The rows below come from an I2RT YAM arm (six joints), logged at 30 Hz.
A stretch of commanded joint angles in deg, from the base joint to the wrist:
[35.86, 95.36, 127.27, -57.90, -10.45, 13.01]
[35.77, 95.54, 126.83, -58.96, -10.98, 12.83]
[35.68, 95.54, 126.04, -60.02, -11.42, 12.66]
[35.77, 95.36, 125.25, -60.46, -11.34, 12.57]
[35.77, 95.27, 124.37, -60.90, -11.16, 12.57]
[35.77, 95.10, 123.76, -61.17, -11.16, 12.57]
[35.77, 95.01, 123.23, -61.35, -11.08, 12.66]
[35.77, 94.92, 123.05, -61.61, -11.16, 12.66]
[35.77, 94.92, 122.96, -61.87, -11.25, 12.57]
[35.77, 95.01, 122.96, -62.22, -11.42, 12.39]
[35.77, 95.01, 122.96, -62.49, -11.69, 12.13]
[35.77, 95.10, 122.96, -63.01, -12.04, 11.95]
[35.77, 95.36, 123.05, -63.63, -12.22, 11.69]
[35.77, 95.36, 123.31, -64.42, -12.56, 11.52]
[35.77, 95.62, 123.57, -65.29, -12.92, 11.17]
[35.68, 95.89, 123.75, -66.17, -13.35, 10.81]
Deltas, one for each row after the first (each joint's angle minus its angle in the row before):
[-0.09, 0.18, -0.44, -1.06, -0.53, -0.18]
[-0.09, 0.00, -0.79, -1.06, -0.44, -0.17]
[0.09, -0.18, -0.79, -0.44, 0.08, -0.09]
[0.00, -0.09, -0.88, -0.44, 0.18, 0.00]
[0.00, -0.17, -0.61, -0.27, 0.00, 0.00]
[0.00, -0.09, -0.53, -0.18, 0.08, 0.09]
[0.00, -0.09, -0.18, -0.26, -0.08, 0.00]
[0.00, 0.00, -0.09, -0.26, -0.09, -0.09]
[0.00, 0.09, 0.00, -0.35, -0.17, -0.18]
[0.00, 0.00, 0.00, -0.27, -0.27, -0.26]
[0.00, 0.09, 0.00, -0.52, -0.35, -0.18]
[0.00, 0.26, 0.09, -0.62, -0.18, -0.26]
[0.00, 0.00, 0.26, -0.79, -0.34, -0.17]
[0.00, 0.26, 0.26, -0.87, -0.36, -0.35]
[-0.09, 0.27, 0.18, -0.88, -0.43, -0.36]

